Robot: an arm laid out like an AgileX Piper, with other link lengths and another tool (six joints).
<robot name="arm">
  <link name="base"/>
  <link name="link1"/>
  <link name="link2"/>
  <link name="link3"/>
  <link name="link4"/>
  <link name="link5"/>
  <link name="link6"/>
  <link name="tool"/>
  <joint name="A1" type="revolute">
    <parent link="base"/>
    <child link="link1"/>
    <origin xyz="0 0 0.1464" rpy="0 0 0"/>
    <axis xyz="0 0 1"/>
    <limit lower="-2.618" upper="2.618"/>
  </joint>
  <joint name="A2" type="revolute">
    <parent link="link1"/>
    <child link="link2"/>
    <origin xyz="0 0 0" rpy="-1.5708 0 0"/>
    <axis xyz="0 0 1"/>
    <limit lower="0" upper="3.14"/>
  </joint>
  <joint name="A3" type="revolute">
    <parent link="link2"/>
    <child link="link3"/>
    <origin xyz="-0.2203 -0.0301 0" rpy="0 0 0"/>
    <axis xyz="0 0 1"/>
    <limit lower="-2.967" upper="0"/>
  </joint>
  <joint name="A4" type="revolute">
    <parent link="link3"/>
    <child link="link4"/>
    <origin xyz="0.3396 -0.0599 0" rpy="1.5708 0 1.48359"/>
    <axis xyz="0 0 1"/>
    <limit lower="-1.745" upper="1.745"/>
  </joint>
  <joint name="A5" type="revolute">
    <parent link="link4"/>
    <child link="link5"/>
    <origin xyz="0 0 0" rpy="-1.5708 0 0"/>
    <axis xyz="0 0 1"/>
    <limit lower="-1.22" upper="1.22"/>
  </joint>
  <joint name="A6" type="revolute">
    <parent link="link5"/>
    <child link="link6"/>
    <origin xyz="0 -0.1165 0" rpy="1.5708 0 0"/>
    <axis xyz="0 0 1"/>
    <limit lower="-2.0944" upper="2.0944"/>
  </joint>
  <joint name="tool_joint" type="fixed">
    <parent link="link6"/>
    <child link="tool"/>
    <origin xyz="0.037 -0.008 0.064" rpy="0.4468 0 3.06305"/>
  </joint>
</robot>
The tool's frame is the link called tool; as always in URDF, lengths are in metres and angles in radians.
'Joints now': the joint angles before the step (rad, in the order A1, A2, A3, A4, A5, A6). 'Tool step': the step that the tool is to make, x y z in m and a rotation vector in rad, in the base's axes. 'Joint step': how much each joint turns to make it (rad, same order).
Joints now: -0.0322, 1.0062, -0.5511, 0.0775, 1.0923, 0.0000
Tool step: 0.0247, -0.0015, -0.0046, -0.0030, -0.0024, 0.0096
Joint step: 0.0000, 0.1403, -0.0932, 0.0000, -0.0488, -0.0132
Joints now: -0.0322, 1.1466, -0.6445, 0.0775, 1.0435, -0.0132
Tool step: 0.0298, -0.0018, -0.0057, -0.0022, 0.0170, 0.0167
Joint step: -0.0001, 0.1747, -0.1323, 0.0000, -0.0243, -0.0187
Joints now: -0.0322, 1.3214, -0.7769, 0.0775, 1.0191, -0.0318
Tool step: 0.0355, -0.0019, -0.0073, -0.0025, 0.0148, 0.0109
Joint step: 0.0001, 0.1877, -0.1614, -0.0018, -0.0109, -0.0108
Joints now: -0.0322, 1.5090, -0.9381, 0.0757, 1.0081, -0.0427
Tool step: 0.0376, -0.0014, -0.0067, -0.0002, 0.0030, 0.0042
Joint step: -0.0001, 0.1752, -0.1736, 0.0000, 0.0017, -0.0042
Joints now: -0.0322, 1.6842, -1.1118, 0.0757, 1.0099, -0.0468
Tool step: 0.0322, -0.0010, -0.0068, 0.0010, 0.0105, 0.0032
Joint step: 0.0000, 0.1546, -0.1670, 0.0000, 0.0231, -0.0017
